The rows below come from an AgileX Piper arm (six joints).
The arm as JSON. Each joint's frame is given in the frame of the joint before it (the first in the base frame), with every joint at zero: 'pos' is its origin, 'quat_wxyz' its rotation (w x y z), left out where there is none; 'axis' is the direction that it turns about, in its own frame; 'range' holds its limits. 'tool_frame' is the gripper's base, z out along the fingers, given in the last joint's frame.
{
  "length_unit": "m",
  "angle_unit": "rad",
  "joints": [
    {
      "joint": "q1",
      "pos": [
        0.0,
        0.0,
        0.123
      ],
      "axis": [
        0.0,
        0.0,
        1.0
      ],
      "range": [
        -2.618,
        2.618
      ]
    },
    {
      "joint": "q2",
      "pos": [
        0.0,
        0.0,
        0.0
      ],
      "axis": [
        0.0,
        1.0,
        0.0
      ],
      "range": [
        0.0,
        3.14
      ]
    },
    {
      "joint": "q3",
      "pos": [
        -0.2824,
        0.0,
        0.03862
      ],
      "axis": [
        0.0,
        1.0,
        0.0
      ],
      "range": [
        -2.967,
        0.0
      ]
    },
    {
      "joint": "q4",
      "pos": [
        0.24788,
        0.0,
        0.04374
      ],
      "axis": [
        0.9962,
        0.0,
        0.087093
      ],
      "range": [
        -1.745,
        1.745
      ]
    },
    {
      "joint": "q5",
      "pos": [
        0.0,
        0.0,
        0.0
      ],
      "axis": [
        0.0,
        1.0,
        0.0
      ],
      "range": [
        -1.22,
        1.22
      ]
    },
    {
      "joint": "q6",
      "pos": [
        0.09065,
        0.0,
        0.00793
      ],
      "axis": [
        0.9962,
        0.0,
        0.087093
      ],
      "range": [
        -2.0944,
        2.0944
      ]
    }
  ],
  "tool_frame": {
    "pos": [
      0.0,
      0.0,
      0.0
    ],
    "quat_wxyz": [
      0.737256,
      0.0,
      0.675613,
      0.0
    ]
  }
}
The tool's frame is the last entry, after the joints.
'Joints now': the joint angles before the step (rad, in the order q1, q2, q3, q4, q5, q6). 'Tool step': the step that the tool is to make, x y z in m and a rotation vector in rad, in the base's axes. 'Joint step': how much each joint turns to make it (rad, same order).
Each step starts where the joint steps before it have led.
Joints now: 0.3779, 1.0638, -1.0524, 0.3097, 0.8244, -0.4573
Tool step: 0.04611, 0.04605, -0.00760, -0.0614, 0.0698, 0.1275
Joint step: 0.0925, 0.2426, -0.1686, 0.0011, 0.0252, -0.0402
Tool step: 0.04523, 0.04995, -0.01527, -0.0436, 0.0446, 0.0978
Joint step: 0.0693, 0.2430, -0.1956, 0.0025, 0.0207, -0.0302
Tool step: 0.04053, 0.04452, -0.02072, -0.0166, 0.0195, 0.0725
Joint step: 0.0398, 0.2207, -0.1998, 0.0188, 0.0145, -0.0382
